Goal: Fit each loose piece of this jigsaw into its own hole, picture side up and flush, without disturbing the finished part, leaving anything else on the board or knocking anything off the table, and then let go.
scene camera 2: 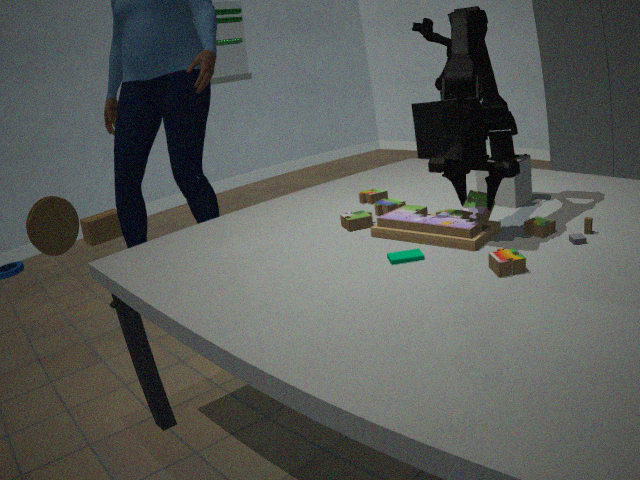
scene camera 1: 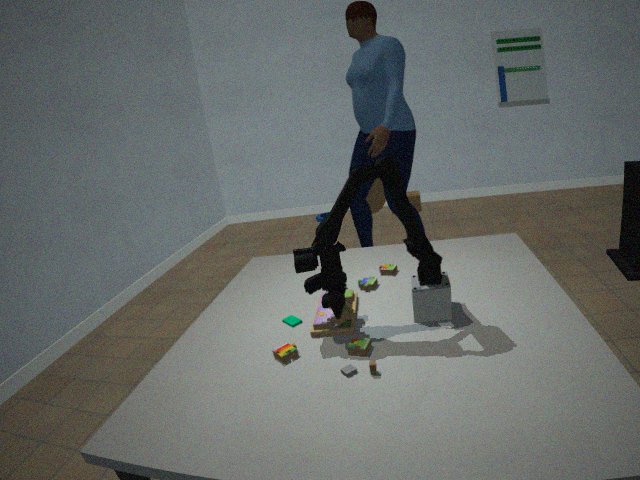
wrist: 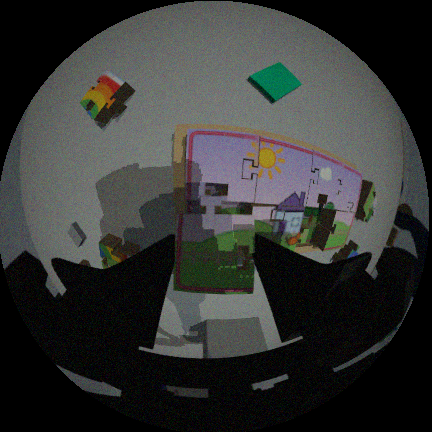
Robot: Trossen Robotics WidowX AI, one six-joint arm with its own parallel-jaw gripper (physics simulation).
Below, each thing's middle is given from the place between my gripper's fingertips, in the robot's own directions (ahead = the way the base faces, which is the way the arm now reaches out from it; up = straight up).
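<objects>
Jigsaw board point(scene camera 2: 489, 230): 80 mm to the right of my hand, 40 mm ahead of it, 40 mm below it.
</objects>
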